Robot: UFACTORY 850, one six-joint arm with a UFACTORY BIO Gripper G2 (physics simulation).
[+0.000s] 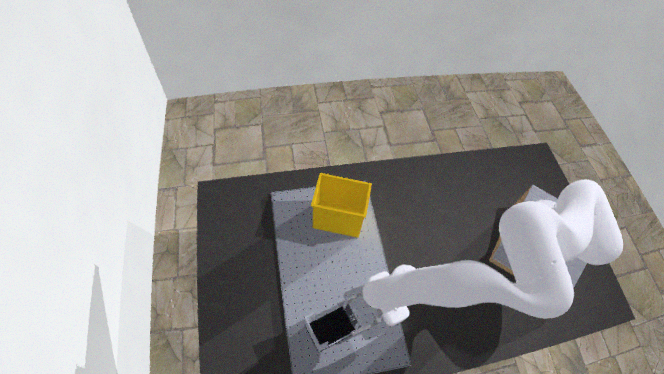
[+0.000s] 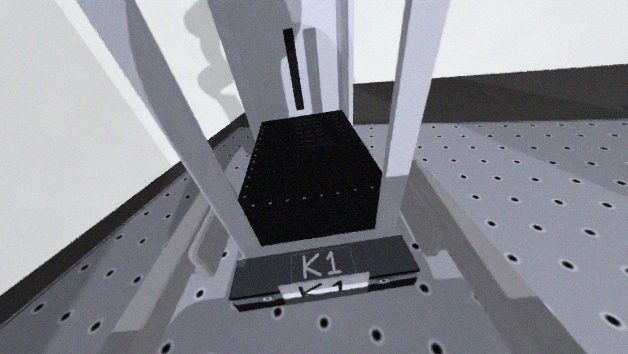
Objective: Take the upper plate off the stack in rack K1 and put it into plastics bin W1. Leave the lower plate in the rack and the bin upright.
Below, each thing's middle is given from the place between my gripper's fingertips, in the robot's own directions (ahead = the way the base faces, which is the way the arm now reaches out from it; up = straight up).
Scene:
Now: hand 38 cm to the left of the yellow plastics bin W1 (image 1: 339, 204), 6 cm past it and 4 cm below it.

